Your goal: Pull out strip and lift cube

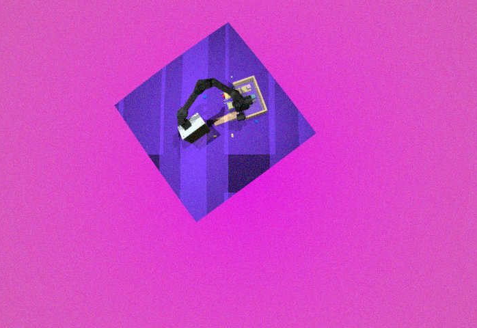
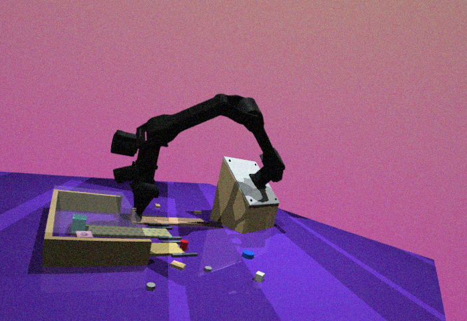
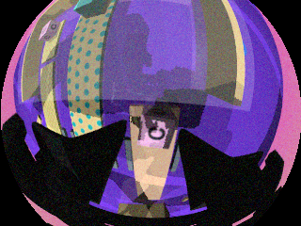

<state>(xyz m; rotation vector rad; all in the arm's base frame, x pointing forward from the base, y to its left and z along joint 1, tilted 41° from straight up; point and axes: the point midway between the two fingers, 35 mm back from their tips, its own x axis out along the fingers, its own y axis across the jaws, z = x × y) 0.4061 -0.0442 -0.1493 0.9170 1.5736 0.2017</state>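
My gripper tip is now 10 cm past the tan strip, 3 cm to the right of it and 2 cm above it. The rest, counted from my gripper tip: red cylinder (20 cm to the left, 2 cm below, 1 cm behind).
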